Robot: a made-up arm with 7 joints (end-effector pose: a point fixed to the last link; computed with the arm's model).
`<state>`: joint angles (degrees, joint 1 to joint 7).
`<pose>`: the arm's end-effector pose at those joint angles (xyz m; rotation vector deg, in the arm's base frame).
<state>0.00 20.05 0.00 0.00 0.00 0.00 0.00</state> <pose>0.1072 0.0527 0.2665 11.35 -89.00 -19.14</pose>
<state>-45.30 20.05 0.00 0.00 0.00 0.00 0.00</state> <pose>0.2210 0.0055 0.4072 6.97 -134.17 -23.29</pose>
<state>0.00 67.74 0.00 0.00 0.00 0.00 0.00</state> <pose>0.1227 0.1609 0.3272 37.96 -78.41 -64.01</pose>
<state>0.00 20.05 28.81 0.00 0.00 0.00 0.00</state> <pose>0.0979 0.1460 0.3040 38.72 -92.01 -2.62</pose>
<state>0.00 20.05 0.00 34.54 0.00 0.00 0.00</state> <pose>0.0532 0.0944 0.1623 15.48 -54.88 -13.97</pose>
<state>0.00 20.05 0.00 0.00 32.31 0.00 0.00</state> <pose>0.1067 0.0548 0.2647 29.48 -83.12 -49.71</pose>
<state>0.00 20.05 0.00 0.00 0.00 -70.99 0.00</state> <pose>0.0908 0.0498 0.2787 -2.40 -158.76 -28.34</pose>
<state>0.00 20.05 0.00 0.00 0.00 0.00 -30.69</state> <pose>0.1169 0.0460 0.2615 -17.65 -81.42 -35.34</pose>
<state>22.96 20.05 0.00 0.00 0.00 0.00 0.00</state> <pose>0.0156 0.0669 0.2390 12.78 -66.12 -16.60</pose>
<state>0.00 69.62 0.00 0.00 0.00 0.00 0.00</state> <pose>0.1237 0.1638 0.3312 38.99 -77.75 -65.75</pose>
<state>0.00 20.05 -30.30 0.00 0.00 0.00 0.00</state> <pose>0.0650 -0.0415 0.2418 -17.28 -81.54 -35.15</pose>
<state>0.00 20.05 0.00 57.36 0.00 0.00 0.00</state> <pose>-0.0141 0.1160 0.1187 17.49 -32.31 -10.37</pose>
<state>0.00 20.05 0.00 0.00 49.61 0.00 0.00</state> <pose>0.1066 0.0563 0.2642 39.01 -77.73 -65.78</pose>
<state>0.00 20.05 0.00 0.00 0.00 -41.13 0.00</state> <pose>0.0996 0.0500 0.2760 4.41 -129.51 -24.75</pose>
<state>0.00 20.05 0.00 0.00 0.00 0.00 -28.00</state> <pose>0.1162 0.0468 0.2620 -15.12 -82.26 -33.98</pose>
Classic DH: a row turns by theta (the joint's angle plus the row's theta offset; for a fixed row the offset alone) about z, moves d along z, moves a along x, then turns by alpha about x. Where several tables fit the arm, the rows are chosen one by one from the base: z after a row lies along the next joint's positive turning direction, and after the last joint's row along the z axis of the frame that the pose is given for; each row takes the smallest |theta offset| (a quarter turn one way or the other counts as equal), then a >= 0, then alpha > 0; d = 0 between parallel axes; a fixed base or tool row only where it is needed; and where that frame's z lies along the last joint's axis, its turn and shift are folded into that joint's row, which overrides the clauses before.
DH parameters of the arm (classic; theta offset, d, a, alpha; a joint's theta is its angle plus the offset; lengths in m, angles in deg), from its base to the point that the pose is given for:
base (fixed): -4.07 0.4709 -0.0133 -74.51
joint 1: -75.12 0.0297 -0.0236 -90
joint 2: 74 -0.0353 0.023 90
joint 3: -90 -0.1684 0.0065 90
joint 4: 90 -0.009 0.0193 -90
joint 5: 0 0.1938 -0.0101 90
joint 6: 90 -0.028 0.0076 90
joint 7: -89.99 0.0071 -0.023 104.33
tool (fixed): 90 -0.0079 0 0

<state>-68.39 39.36 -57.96 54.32 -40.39 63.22 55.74</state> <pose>0.3003 0.0571 0.2821 84.17 -30.07 -25.53</pose>
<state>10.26 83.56 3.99 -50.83 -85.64 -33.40 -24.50</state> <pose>0.0348 0.0248 0.4186 -77.19 -111.48 -29.99</pose>
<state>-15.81 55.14 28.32 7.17 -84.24 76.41 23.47</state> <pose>0.1530 0.1940 0.4006 -5.02 -46.80 24.29</pose>
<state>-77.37 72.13 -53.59 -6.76 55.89 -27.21 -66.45</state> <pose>0.2626 0.0262 0.4078 50.75 9.75 -158.16</pose>
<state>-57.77 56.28 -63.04 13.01 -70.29 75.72 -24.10</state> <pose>0.2189 0.0325 0.2563 -23.62 -0.56 -27.62</pose>
